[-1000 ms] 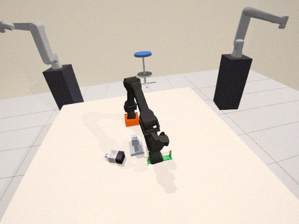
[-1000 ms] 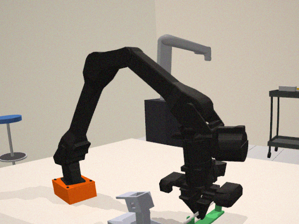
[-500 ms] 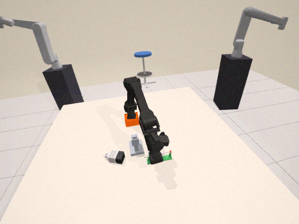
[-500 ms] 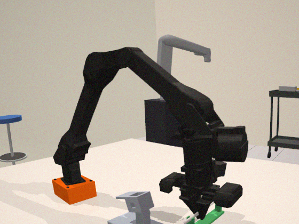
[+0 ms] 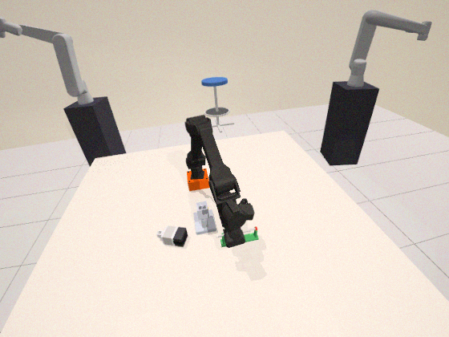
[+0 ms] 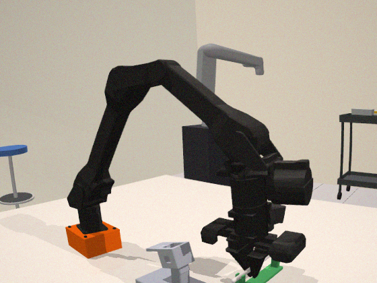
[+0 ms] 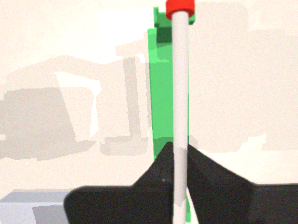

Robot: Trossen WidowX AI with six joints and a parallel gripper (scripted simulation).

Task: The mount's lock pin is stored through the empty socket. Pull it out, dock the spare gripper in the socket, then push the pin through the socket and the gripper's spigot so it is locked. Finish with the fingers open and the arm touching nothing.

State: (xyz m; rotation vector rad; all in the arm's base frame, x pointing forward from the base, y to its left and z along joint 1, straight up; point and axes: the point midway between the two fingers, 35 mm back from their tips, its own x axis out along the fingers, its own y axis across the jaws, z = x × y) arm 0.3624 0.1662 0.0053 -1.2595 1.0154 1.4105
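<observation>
The green cradle is 20 mm to the left of my gripper tip and 10 mm behind it. Also, from my gripper tip: spare gripper: 240 mm to the right, 20 mm behind; then grey mount: 110 mm to the right, 90 mm behind, 30 mm above.
</observation>
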